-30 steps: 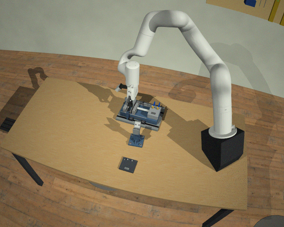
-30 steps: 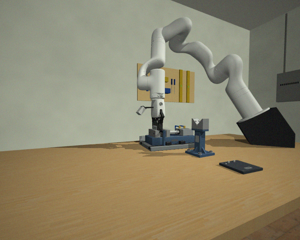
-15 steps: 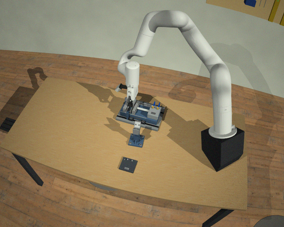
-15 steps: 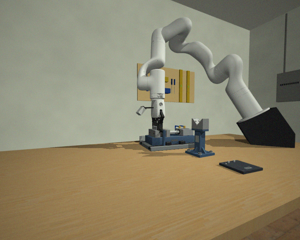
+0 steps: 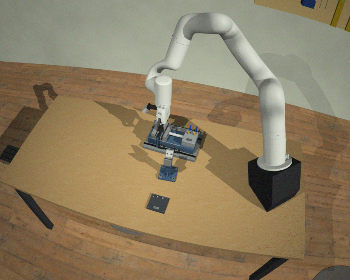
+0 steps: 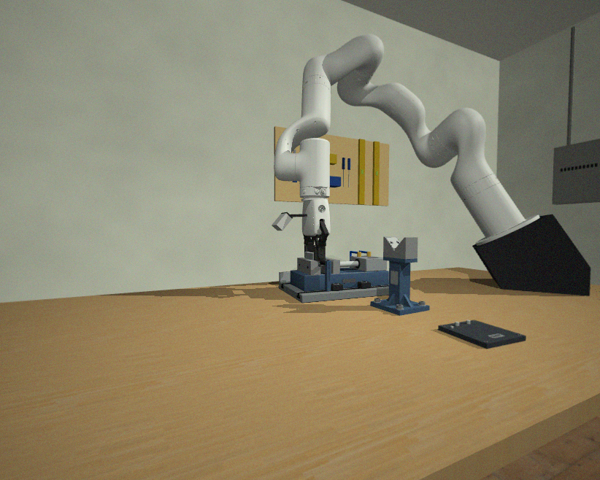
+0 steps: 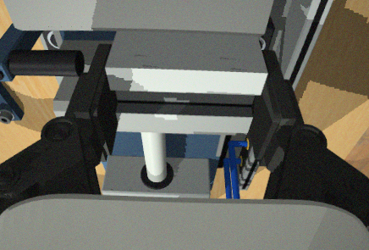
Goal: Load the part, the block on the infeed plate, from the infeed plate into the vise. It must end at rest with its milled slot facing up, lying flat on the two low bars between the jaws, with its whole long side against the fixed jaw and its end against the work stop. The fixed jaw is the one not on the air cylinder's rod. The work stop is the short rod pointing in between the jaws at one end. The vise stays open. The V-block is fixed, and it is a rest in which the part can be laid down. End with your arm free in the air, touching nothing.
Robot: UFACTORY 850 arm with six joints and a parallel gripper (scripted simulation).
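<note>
My hand is right at the grey block. The rest, counted from my hand: grey fixed jaw: 3 cm ahead, 2 cm to the left, 3 cm below; then white cylinder rod: 9 cm behind, 2 cm to the left, 3 cm below; then black work stop rod: 7 cm to the left, 2 cm below.
</note>
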